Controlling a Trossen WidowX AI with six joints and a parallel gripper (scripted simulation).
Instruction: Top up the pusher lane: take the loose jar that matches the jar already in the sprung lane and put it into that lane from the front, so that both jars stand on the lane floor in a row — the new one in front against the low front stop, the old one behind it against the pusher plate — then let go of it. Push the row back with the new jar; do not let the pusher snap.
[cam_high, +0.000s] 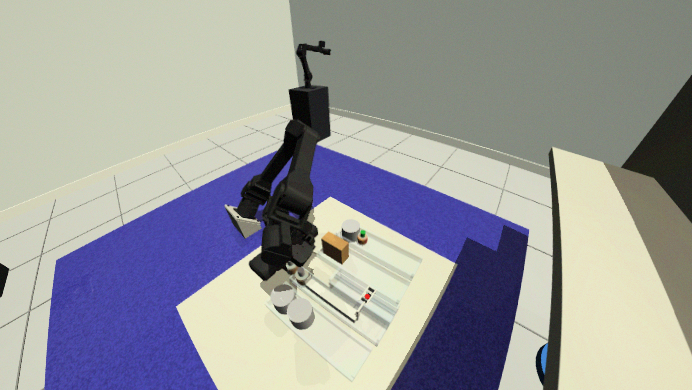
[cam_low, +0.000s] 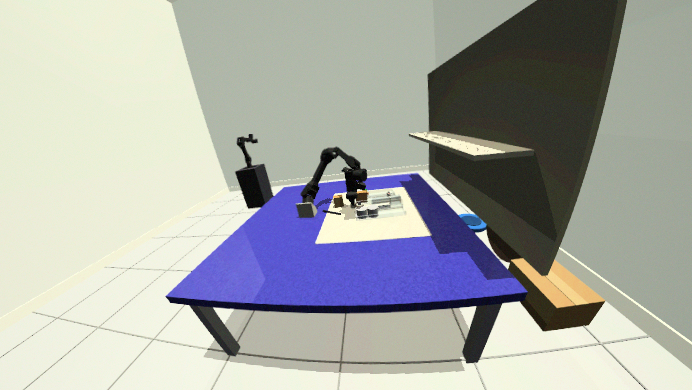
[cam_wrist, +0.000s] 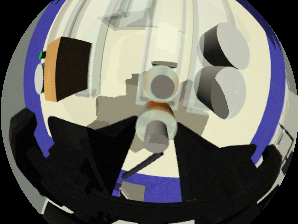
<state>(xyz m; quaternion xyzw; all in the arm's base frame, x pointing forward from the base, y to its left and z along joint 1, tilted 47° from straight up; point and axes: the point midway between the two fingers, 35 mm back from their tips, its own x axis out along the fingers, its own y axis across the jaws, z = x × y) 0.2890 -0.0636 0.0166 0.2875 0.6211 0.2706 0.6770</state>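
Right now my gripper tip is 5 cm short of the brown box, 13 cm to the right of it and 1 cm above it. From my gripper tip the other things lie so: thin dark upright post (14 cm behind, 1 cm to the left, 4 cm below); red-topped item (22 cm ahead, 4 cm to the left, 2 cm above).
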